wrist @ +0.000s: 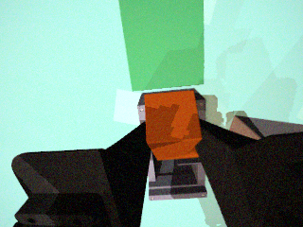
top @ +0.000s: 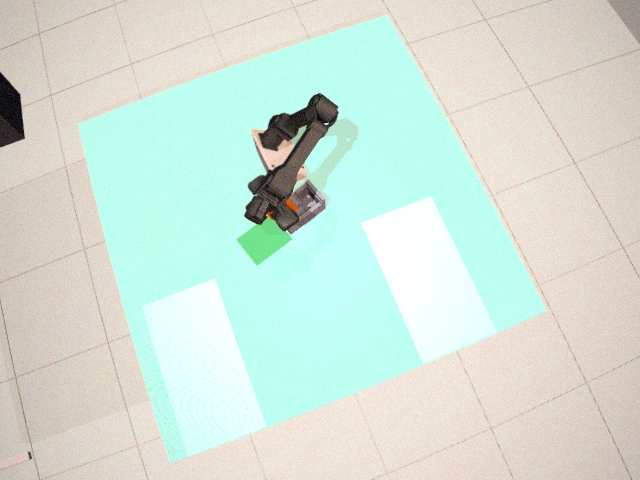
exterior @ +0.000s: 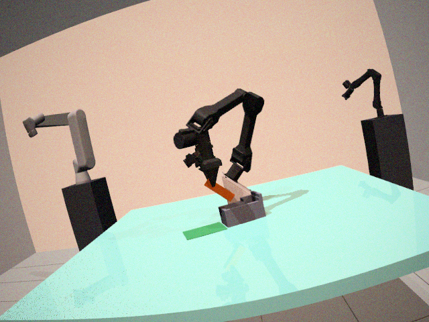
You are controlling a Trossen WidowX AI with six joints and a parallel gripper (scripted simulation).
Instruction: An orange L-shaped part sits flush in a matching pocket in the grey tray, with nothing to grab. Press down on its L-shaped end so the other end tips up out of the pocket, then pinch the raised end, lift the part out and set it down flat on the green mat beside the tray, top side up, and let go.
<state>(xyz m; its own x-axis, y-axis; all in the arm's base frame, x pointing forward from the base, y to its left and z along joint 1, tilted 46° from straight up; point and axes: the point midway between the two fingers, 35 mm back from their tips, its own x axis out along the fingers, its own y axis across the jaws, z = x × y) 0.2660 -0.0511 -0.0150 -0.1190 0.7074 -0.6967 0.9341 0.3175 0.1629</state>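
My gripper tip is now 2 cm short of the green mat, 6 cm to the left of it and 17 cm above it. From my gripper tip the other things lie so: orange L-shaped part 2 cm behind, 3 cm to the left, 3 cm below.
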